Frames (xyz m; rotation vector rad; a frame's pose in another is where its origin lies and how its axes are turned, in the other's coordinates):
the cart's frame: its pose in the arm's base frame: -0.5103 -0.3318 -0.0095 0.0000 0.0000 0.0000
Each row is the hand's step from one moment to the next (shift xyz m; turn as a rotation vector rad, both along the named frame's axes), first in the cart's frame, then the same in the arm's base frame.
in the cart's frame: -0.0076 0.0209 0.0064 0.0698 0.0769 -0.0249
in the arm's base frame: -0.0076 0.0209 0.0064 0.0698 0.0769 -0.0249
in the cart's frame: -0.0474 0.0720 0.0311 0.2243 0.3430 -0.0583
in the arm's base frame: -0.0474 0.0720 0.0311 0.2243 0.3430 -0.0583
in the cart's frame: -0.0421 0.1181 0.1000 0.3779 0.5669 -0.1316
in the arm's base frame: -0.0421 0.1181 0.1000 0.3779 0.5669 -0.1316
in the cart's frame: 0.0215 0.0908 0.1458 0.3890 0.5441 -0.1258
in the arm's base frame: 0.0215 0.0908 0.1458 0.3890 0.5441 -0.1258
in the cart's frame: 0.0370 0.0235 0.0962 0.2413 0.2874 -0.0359
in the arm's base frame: 0.0370 0.0235 0.0962 0.2413 0.2874 -0.0359
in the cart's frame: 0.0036 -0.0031 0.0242 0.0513 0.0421 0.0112
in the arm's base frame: 0.0036 -0.0031 0.0242 0.0513 0.0421 0.0112
